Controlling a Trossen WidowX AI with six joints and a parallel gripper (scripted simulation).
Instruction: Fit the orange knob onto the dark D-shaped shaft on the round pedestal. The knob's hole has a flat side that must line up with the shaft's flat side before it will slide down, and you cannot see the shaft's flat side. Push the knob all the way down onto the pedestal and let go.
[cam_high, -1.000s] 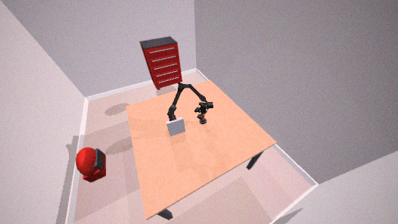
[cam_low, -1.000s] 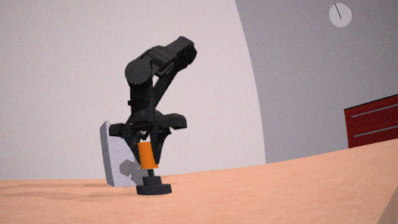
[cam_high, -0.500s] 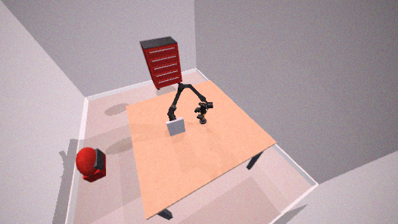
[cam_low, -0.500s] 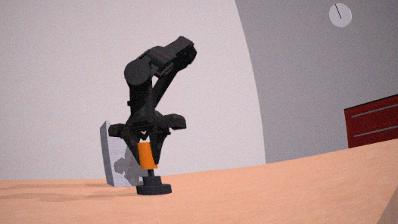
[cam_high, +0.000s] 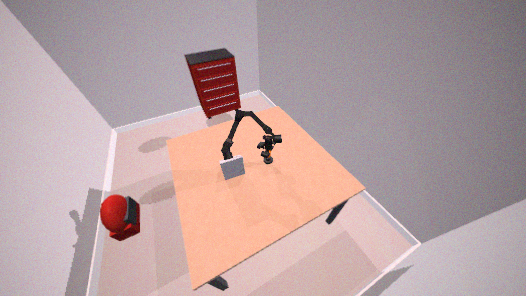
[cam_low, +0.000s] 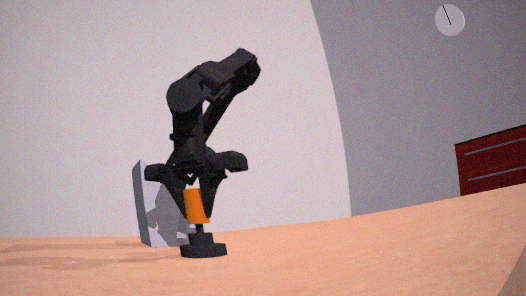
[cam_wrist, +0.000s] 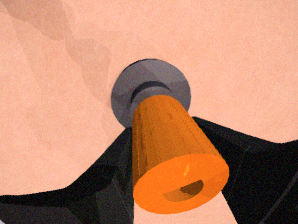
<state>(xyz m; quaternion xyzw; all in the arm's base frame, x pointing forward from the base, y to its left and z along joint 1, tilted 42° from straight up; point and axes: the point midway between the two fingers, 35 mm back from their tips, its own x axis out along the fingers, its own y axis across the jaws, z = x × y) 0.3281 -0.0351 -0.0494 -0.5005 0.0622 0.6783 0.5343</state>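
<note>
My gripper tip is 2 cm below the orange knob. Round my gripper tip: dark pedestal 4 cm below.
</note>
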